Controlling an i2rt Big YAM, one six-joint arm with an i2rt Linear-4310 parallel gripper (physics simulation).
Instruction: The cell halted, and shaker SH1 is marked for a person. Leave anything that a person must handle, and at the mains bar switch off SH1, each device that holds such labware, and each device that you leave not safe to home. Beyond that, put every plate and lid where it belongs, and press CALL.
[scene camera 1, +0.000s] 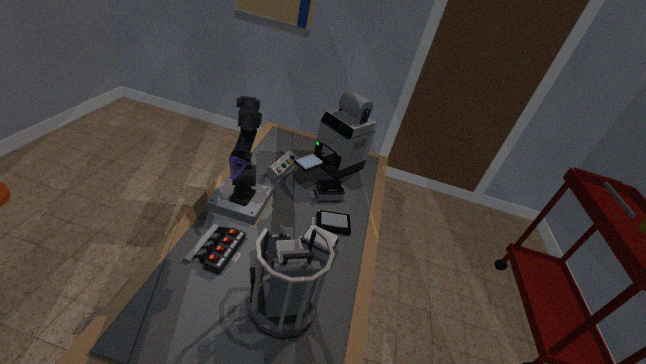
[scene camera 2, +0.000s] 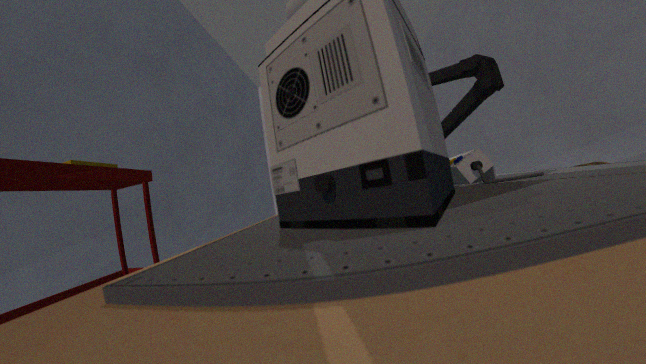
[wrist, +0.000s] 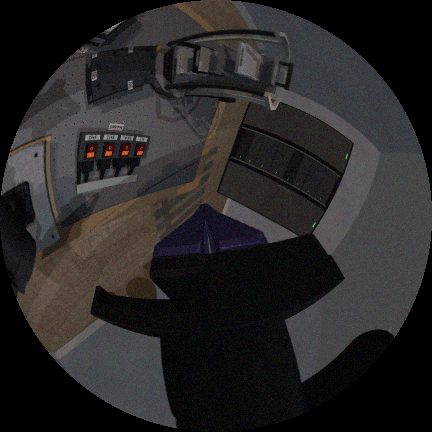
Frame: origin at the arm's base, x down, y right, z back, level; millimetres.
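Where they show: gripper, between the fingertips: (scene camera 1: 233, 178) (wrist: 204, 209); arm's base, origin of its link: (scene camera 1: 242, 196).
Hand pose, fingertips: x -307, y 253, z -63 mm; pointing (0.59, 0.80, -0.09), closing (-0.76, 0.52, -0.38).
Each offset is from my fingertips to the top centre of the thing. "spot": to the spot under its first point.
My gripper (scene camera 1: 238, 172) (wrist: 204, 209) has purple fingers that are shut and empty. It hangs on the folded arm, above the arm's base plate (scene camera 1: 259, 209) at the table's left edge. The mains bar @[dz +34, dx +291, dy +54 mm] (scene camera 1: 220, 248) (wrist: 112, 155) lies in front of the base, with its row of red switches lit. The button box @[dz -15, dx +260, dy -590 mm] (scene camera 1: 281, 165) (scene camera 2: 469, 166) stands right of the arm. A white plate @[dz -158, dx +229, dy -609 mm] (scene camera 1: 309, 160) sits on the tray of the grey-white device (scene camera 1: 345, 133) (scene camera 2: 347, 113). A dark shaker @[dz -309, dx +275, dy -516 mm] (scene camera 1: 329, 190) stands in front of that device. A pale plate @[dz -387, dx +315, dy -311 mm] (scene camera 1: 333, 220) rests in a black nest.
A round carousel rack @[spot: dz -203, dx +21, dy +242 mm] (scene camera 1: 258, 248) (wrist: 278, 95) holding plates stands at the table's near middle, with another white plate (scene camera 1: 321, 240) just behind it. A red cart (scene camera 1: 587, 253) (scene camera 2: 76, 174) stands on the floor to the right. A dark panel (wrist: 287, 160) with green lights shows in the wrist view.
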